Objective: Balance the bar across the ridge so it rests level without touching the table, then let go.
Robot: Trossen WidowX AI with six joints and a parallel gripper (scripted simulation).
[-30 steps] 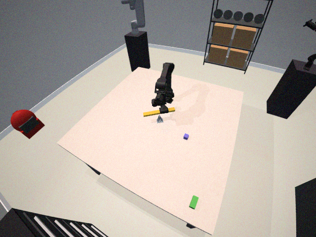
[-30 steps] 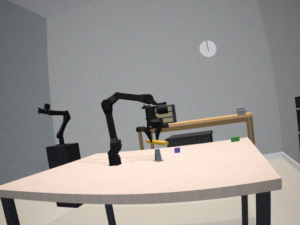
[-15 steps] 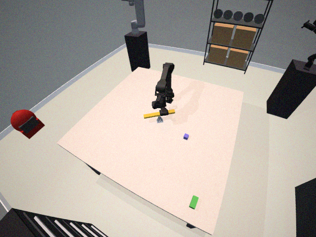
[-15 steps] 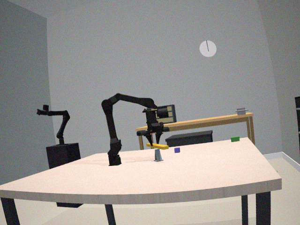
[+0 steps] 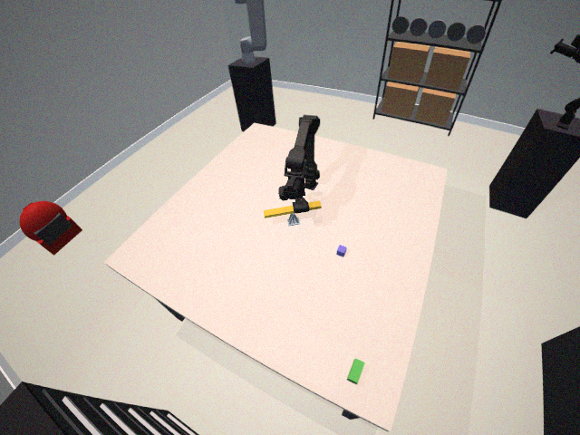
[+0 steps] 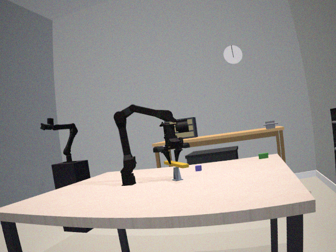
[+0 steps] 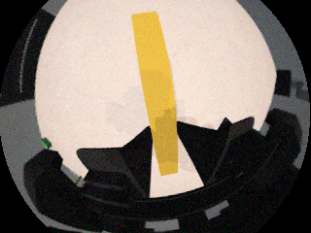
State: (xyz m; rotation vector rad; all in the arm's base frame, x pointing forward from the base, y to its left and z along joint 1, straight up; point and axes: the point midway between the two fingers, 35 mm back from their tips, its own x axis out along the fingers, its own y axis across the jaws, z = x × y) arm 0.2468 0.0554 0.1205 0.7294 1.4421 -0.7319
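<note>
Right now my gripper tip is 20 mm to the left of the yellow bar and 20 mm short of it. The rest, counted from my gripper tip: green block (490 mm ahead, 440 mm to the left, 70 mm below); purple cube (240 mm to the left, 90 mm ahead, 70 mm below).
</note>
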